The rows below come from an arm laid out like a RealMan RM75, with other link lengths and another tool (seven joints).
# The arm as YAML. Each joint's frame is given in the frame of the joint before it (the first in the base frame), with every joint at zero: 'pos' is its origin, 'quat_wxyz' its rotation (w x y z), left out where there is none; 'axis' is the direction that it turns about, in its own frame. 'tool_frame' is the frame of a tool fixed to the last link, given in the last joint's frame.
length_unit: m
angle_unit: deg
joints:
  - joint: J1
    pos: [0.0, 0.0, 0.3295]
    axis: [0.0, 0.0, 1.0]
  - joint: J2
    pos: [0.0, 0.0, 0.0]
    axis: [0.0, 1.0, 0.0]
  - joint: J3
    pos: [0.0, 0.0, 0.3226]
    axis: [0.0, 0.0, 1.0]
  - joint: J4
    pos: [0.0, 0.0, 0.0]
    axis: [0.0, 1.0, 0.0]
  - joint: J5
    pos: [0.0, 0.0, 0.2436]
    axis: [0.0, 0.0, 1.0]
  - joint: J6
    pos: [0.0, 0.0, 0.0]
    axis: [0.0, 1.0, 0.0]
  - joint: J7
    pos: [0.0, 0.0, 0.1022]
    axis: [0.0, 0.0, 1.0]
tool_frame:
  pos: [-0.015, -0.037, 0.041]
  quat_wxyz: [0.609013, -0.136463, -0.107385, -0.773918]
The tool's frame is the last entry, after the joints.
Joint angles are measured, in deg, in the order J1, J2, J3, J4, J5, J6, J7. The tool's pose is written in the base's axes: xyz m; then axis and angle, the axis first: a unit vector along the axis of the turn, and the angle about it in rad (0 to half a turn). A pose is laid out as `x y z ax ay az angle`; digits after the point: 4 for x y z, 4 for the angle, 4 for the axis.
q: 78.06 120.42 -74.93 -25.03 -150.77 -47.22 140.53
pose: 0.0390 0.5984 -0.0200 0.7372 0.6544 0.1686 3.0826
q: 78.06 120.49 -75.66 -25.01 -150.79 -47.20 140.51
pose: 0.0389 0.5974 -0.0216 0.7340 0.6570 0.1717 3.0741
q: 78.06 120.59 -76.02 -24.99 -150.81 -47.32 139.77
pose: 0.0386 0.5963 -0.0235 0.7289 0.6622 0.1738 3.0618
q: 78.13 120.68 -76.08 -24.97 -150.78 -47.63 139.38
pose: 0.0381 0.5953 -0.0250 0.7270 0.6644 0.1733 3.0527
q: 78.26 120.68 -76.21 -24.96 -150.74 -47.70 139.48
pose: 0.0370 0.5951 -0.0253 0.7266 0.6648 0.1734 3.0515
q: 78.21 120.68 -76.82 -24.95 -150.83 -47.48 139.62
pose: 0.0373 0.5950 -0.0257 0.7244 0.6663 0.1770 3.0488
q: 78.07 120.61 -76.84 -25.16 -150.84 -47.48 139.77
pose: 0.0377 0.5955 -0.0245 0.7250 0.6656 0.1772 3.0523
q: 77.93 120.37 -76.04 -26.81 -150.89 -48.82 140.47
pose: 0.0321 0.5966 -0.0188 0.7290 0.6628 0.1712 3.0657
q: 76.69 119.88 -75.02 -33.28 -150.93 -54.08 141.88
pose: 0.0167 0.5951 -0.0030 0.7325 0.6626 0.1562 3.0799
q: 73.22 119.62 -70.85 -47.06 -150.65 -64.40 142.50
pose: -0.0059 0.5860 0.0346 0.7351 0.6670 0.1214 3.1215
